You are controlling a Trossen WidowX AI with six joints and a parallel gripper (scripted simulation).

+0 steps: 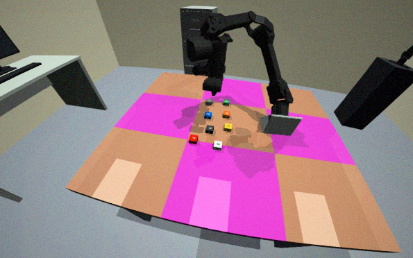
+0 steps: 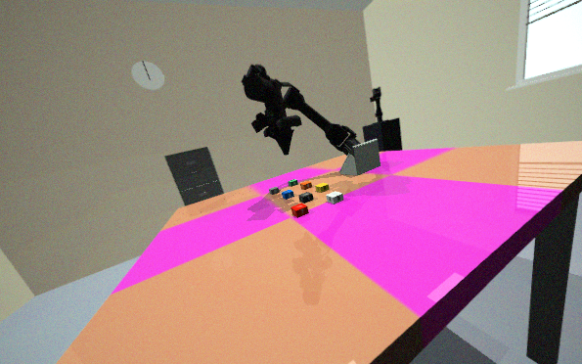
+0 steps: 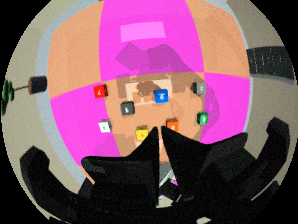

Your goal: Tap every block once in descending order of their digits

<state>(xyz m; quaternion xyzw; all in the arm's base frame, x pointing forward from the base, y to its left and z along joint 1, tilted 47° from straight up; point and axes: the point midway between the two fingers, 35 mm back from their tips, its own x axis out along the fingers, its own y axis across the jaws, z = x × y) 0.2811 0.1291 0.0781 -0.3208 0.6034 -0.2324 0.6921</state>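
The red block lies 140 mm to the left of my gripper tip, 130 mm below it and 50 mm ahead of it. Also, from my gripper tip: orange block 130 mm below, 60 mm to the right, 60 mm behind; then blue block 130 mm below, 20 mm to the right, 20 mm ahead; then black block 130 mm below, 70 mm to the left, 10 mm behind.
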